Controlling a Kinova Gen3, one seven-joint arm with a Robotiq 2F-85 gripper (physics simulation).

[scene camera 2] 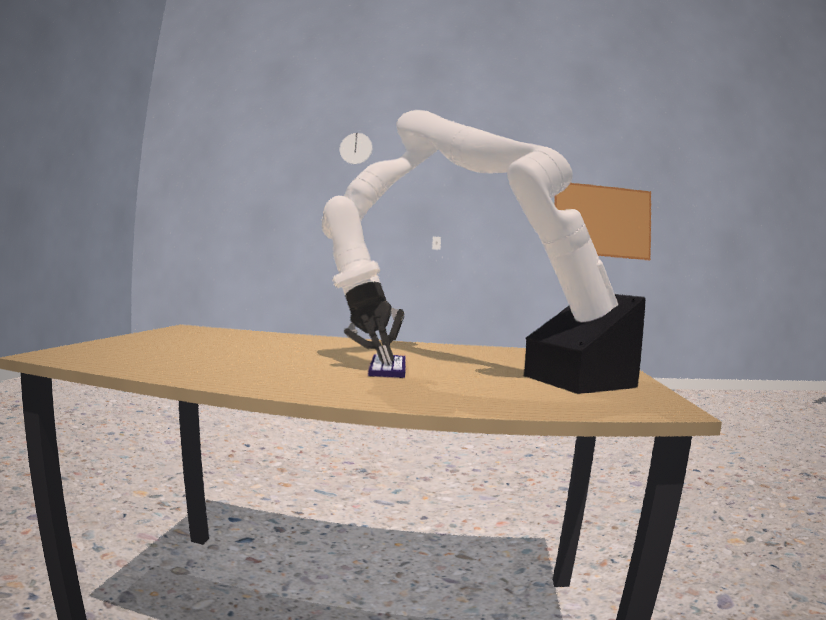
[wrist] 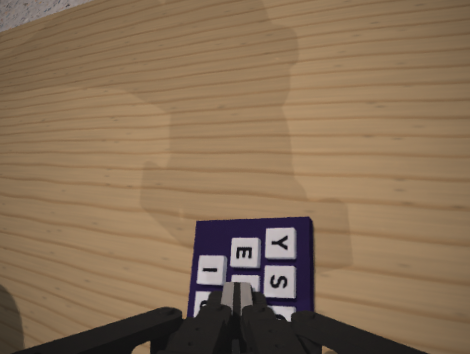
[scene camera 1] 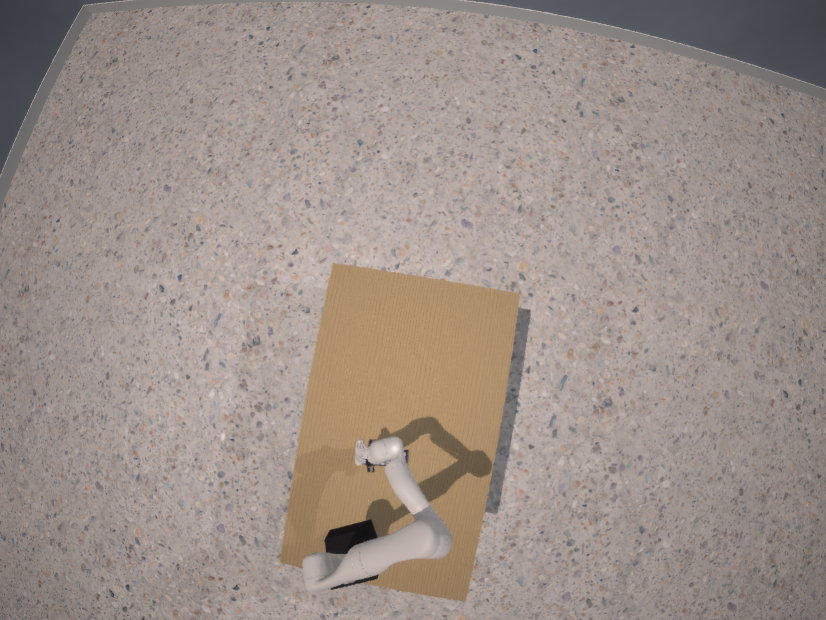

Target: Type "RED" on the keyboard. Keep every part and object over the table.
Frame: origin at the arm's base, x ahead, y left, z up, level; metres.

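Where they show: gripper, fingertip midpoint: (scene camera 2: 389,364) (wrist: 236,300); arm's base, origin of the base link: (scene camera 2: 595,309).
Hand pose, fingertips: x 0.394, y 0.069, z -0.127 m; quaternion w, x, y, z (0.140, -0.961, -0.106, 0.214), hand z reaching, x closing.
Things, the pixels of their top centre, and the offset from my fingertips. Level surfaces: height alone.
- small dark purple keyboard, middle of its top: (scene camera 2: 388,359) dx +0.017, dy -0.056, dz +0.000 m
- E key, middle of its top: (wrist: 244,252) dx -0.004, dy +0.025, dz +0.000 m
- Y key, middle of its top: (wrist: 279,242) dx +0.014, dy +0.035, dz +0.000 m
- S key, middle of its top: (wrist: 278,281) dx +0.019, dy +0.016, dz +0.000 m
- I key, middle of its top: (wrist: 210,269) dx -0.020, dy +0.011, dz +0.000 m
- wooden table, its level: dz -0.017 m
The small dark purple keyboard (scene camera 2: 386,375) (wrist: 212,237) with white keys lies flat on the table. In the wrist view, the E key (wrist: 245,252), Y key (wrist: 281,243), S key (wrist: 280,282) and I key (wrist: 212,270) are readable. My gripper (scene camera 2: 386,363) (wrist: 236,300) is shut and empty, pointing down over the keyboard. Its tips cover most of a key (wrist: 245,280) in the E column, just below E in the wrist view; that letter is hidden. I cannot tell whether the tips touch it. Other keys are partly or fully hidden by the fingers; no R or D is readable.
The wooden table (scene camera 1: 413,347) (scene camera 2: 220,367) (wrist: 390,150) carries my arm's black base (scene camera 1: 350,535) (scene camera 2: 583,360) at one end. The keyboard lies well inside the table's edges. The arm's shadow falls across the table.
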